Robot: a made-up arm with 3 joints.
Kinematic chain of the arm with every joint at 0, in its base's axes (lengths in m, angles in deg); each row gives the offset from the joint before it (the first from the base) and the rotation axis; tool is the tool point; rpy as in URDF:
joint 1: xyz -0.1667 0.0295 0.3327 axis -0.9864 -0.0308 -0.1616
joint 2: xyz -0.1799 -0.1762 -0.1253 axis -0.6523 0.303 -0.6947
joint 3: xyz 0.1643 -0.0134 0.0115 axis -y
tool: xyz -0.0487 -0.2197 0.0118 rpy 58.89 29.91 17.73
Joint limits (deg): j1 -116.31..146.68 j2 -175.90..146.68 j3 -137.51..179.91
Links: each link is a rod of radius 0.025 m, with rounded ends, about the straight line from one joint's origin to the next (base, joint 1, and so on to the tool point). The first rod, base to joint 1, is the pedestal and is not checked.
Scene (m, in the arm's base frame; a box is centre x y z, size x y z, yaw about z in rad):
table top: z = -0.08
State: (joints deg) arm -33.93 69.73 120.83
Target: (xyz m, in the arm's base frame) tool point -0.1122 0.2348 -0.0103
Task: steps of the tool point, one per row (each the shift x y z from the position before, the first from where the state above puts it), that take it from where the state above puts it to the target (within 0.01 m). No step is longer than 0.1 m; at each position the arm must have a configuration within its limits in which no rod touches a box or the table.
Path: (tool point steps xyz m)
1: 0.0417 0.0079 -0.0534
2: 0.0474 0.0223 -0.0434
3: 0.0497 0.0348 -0.0301
4: 0.0485 0.0442 -0.0147
5: 0.0439 0.0500 0.0018
6: 0.0366 0.0520 0.0177
7: 0.0268 0.0497 0.0323
8: -0.0094 0.0764 -0.0396
9: -0.0145 0.0849 -0.0205
10: -0.0196 0.0881 0.0004
11: -0.0243 0.0855 0.0217

